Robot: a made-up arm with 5 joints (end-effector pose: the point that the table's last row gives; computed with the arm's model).
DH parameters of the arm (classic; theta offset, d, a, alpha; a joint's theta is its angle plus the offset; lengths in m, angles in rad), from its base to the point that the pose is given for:
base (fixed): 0 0 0.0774 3.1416
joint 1: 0 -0.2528 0.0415 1.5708
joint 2: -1.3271 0 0.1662 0
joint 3: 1.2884 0 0.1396 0
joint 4: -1.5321 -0.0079 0 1.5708
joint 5: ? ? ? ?
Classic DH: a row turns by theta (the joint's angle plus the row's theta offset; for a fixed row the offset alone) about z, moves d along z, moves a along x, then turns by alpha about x.
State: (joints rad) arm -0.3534 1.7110 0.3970 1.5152 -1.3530
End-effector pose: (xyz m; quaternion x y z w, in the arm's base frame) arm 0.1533 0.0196 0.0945 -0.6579 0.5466 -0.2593 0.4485
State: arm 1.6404 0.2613 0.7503 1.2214 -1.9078
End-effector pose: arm 0.0580 -0.1642 0.2376 0.0512 -0.3210 0.9213 0.2134
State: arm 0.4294 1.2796 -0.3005 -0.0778 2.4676
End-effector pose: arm 0.3700 -0.1427 0.1029 -0.3250 -0.0480 0.7921 0.5145
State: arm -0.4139 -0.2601 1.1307 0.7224 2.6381
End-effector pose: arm 0.2010 0.0457 0.2584 0.0098 0.0051 0.9975 0.0691
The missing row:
joint 5: -0.0487 -0.0574 0 0
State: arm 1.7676 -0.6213 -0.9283 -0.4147 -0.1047
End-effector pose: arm 0.0783 0.0449 0.5999 0.7083 0.6783 -0.1602 0.1120
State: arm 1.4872 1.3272 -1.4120 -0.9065 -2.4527
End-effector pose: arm 0.1011 -0.3770 0.3180 -0.4654 0.8377 0.2605 0.1174
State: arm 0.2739 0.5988 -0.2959 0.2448 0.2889
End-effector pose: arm 0.4115 -0.1021 0.2971 -0.1244 -0.4734 -0.0147 0.8719
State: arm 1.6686 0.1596 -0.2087 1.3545 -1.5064
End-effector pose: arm 0.0441 -0.2588 0.3625 0.0075 0.1321 0.9904 0.0407
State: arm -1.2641 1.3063 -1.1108 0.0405 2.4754
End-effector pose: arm 0.2061 0.3802 0.2210 0.3399 0.5173 -0.7560 0.2130
